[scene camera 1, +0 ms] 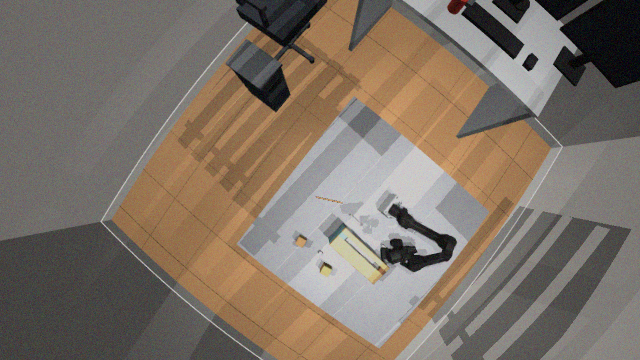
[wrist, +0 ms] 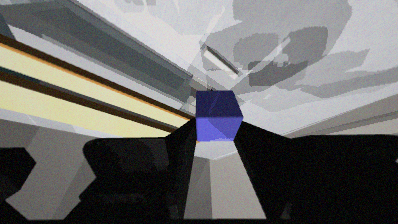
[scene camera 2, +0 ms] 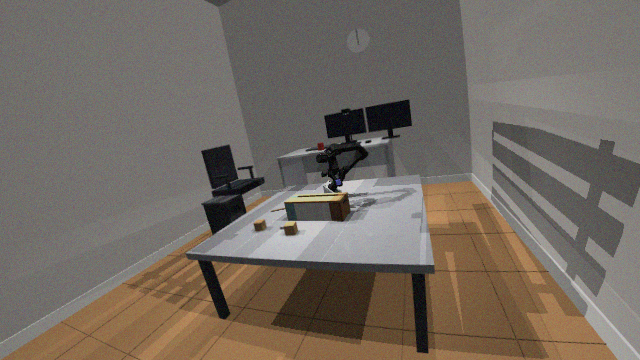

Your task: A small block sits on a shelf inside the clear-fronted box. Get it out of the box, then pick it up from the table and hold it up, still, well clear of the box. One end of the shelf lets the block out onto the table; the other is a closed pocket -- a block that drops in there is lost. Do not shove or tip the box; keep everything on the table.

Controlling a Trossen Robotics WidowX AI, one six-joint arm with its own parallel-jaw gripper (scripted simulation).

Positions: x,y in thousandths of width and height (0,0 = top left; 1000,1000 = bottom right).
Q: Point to a box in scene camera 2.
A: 507,574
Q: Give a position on a blue block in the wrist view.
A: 549,525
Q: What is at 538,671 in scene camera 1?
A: A box.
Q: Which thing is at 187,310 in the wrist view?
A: A box.
